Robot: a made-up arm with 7 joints. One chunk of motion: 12 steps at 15 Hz.
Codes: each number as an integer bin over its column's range. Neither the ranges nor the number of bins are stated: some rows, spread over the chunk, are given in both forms.
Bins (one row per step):
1: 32 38 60 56 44 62 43
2: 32 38 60 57 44 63 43
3: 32 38 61 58 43 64 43
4: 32 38 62 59 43 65 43
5: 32 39 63 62 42 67 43
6: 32 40 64 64 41 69 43
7: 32 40 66 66 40 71 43
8: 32 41 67 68 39 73 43
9: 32 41 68 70 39 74 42
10: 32 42 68 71 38 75 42
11: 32 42 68 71 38 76 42
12: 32 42 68 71 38 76 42
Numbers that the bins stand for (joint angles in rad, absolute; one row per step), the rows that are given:
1: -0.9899 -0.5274 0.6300 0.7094 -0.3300 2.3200 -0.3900
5: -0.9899 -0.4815 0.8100 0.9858 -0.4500 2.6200 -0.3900
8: -0.9899 -0.3898 1.0500 1.2621 -0.6300 2.9800 -0.3900
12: -0.9899 -0.3439 1.1100 1.4003 -0.6900 3.1600 -0.4500
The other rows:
2: -0.9899 -0.5274 0.6300 0.7555 -0.3300 2.3800 -0.3900
3: -0.9899 -0.5274 0.6900 0.8015 -0.3900 2.4400 -0.3900
4: -0.9899 -0.5274 0.7500 0.8476 -0.3900 2.5000 -0.3900
6: -0.9899 -0.4357 0.8700 1.0779 -0.5100 2.7400 -0.3900
7: -0.9899 -0.4357 0.9900 1.1700 -0.5700 2.8600 -0.3900
9: -0.9899 -0.3898 1.1100 1.3542 -0.6300 3.0400 -0.4500
10: -0.9899 -0.3439 1.1100 1.4003 -0.6900 3.1000 -0.4500
11: -0.9899 -0.3439 1.1100 1.4003 -0.6900 3.1600 -0.4500

